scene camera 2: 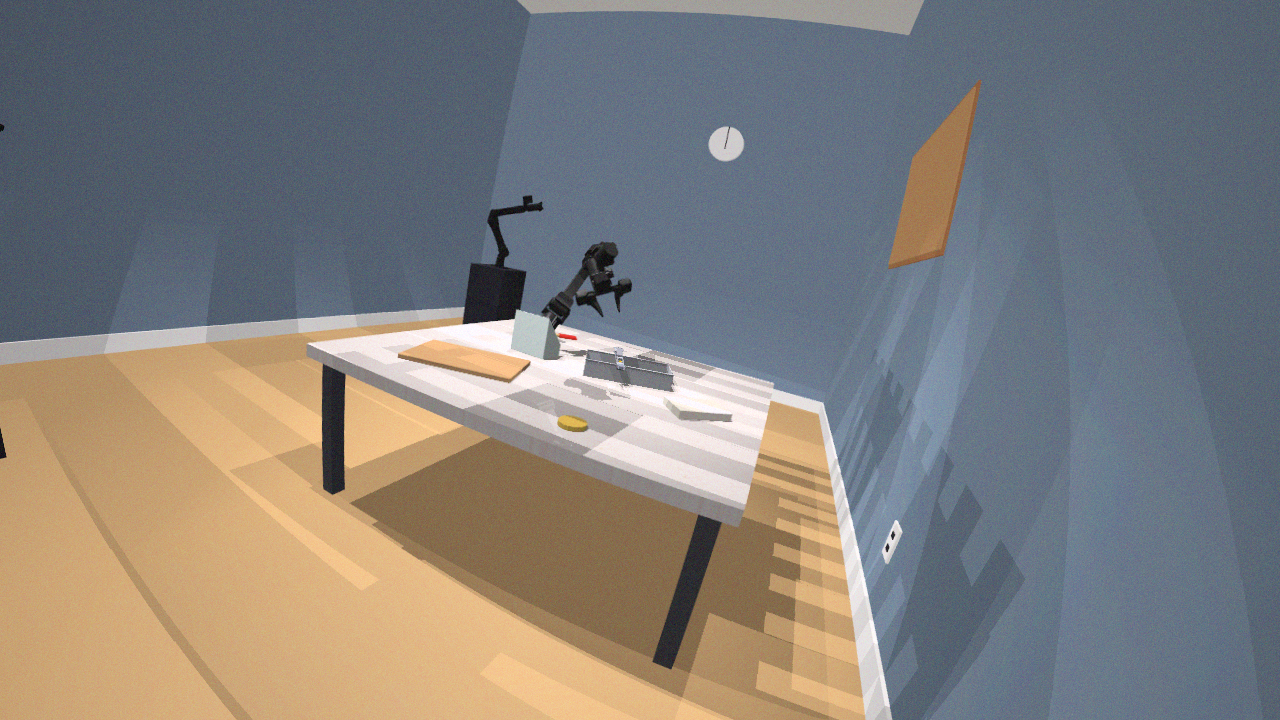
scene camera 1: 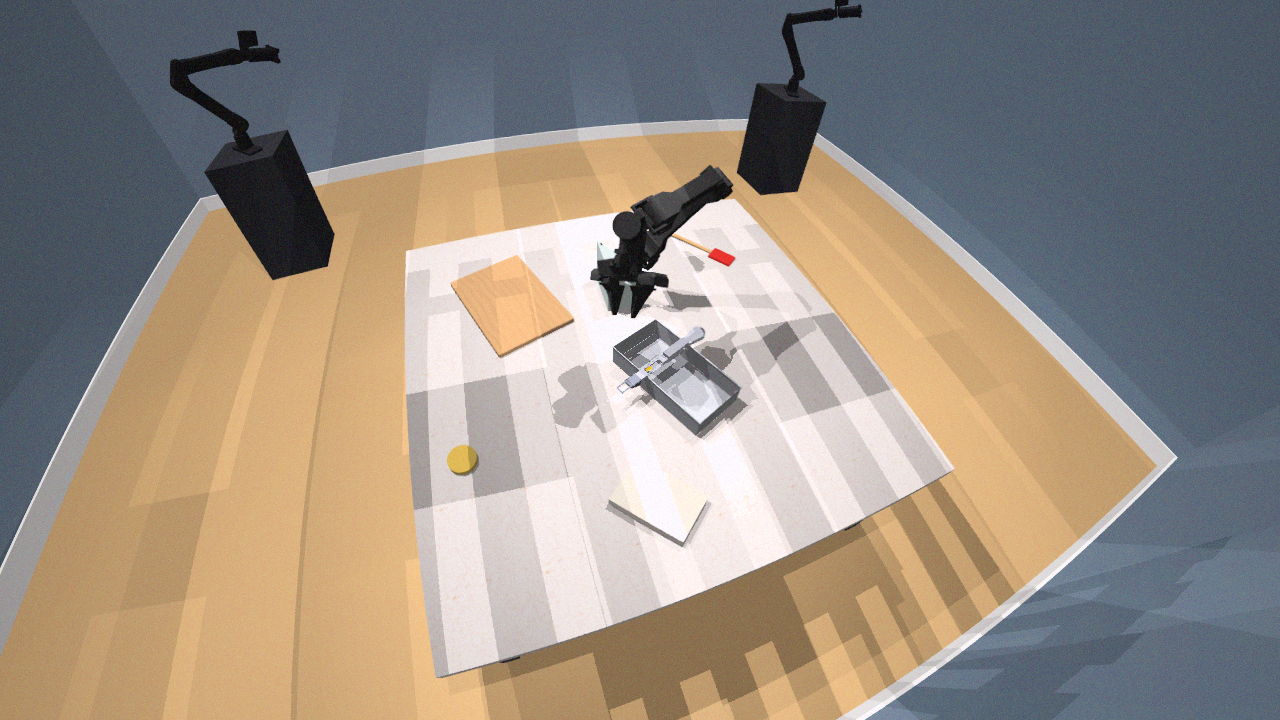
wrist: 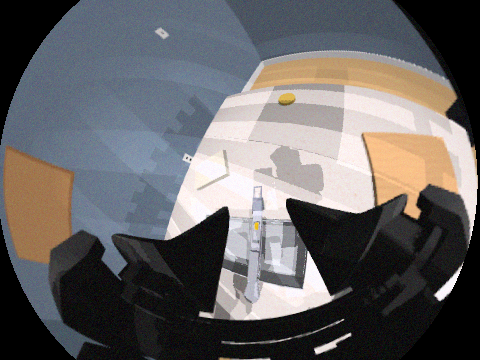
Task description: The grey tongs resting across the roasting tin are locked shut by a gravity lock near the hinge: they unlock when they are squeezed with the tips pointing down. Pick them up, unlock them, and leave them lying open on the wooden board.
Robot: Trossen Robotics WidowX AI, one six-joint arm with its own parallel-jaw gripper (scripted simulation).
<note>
In view: my gripper (scene camera 1: 623, 316), a flat beige block (scene camera 1: 669, 506) and a wooden board (scene camera 1: 510, 305).
The flat beige block shows as well in scene camera 2 (scene camera 2: 683, 408). My gripper is seen too in scene camera 2 (scene camera 2: 611, 314) and in the wrist view (wrist: 257, 207). The wooden board shows as well in scene camera 2 (scene camera 2: 448, 356) and in the wrist view (wrist: 403, 163).
</note>
